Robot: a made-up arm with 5 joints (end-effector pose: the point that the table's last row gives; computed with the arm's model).
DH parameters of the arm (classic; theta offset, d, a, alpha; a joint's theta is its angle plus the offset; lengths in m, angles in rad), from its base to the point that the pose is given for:
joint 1: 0 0.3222 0 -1.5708
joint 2: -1.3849 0 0.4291 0
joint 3: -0.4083 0 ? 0
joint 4: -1.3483 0 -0.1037 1.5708
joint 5: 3.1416 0.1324 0 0
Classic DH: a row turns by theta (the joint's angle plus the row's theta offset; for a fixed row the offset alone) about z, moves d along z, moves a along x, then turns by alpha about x.
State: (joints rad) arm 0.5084 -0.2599 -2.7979 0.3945 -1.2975
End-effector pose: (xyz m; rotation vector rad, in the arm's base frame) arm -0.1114 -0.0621 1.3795 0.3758 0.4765 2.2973
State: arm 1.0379 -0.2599 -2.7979 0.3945 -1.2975
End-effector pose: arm -0.0648 -0.1099 1.3795 0.2707 0.6347 2.8058
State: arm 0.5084 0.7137 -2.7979 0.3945 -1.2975
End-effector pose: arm 0.7011 0.3907 1.0222 1.0982 1.3923 1.8441
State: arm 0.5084 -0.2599 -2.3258 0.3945 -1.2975
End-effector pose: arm 0.1477 0.0823 1.3543 0.7369 0.9343 2.1347
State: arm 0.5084 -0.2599 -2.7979 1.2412 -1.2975
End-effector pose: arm 0.0059 0.0033 1.3470 1.0097 1.2801 1.9291
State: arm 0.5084 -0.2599 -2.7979 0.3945 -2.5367
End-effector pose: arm -0.1114 -0.0621 1.3795 0.0243 0.5030 1.0911
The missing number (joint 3, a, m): -0.4686
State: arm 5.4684 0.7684 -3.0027 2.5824 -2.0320
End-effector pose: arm 0.4794 -0.5085 0.7734 -2.2942 -1.5987 0.0722
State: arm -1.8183 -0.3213 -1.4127 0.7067 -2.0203
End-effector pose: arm -0.1331 -0.5267 0.9439 2.1313 0.2160 -0.4127
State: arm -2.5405 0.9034 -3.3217 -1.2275 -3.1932
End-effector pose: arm -0.3716 -0.2548 0.9978 -0.6390 -0.2163 -2.5212
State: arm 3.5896 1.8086 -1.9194 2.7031 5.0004
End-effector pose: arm -0.3487 -0.1676 -0.2382 -0.4303 0.3664 -0.8132
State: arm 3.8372 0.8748 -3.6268 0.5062 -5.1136
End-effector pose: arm -0.3769 -0.3147 1.1575 -0.2420 -1.0021 1.7231
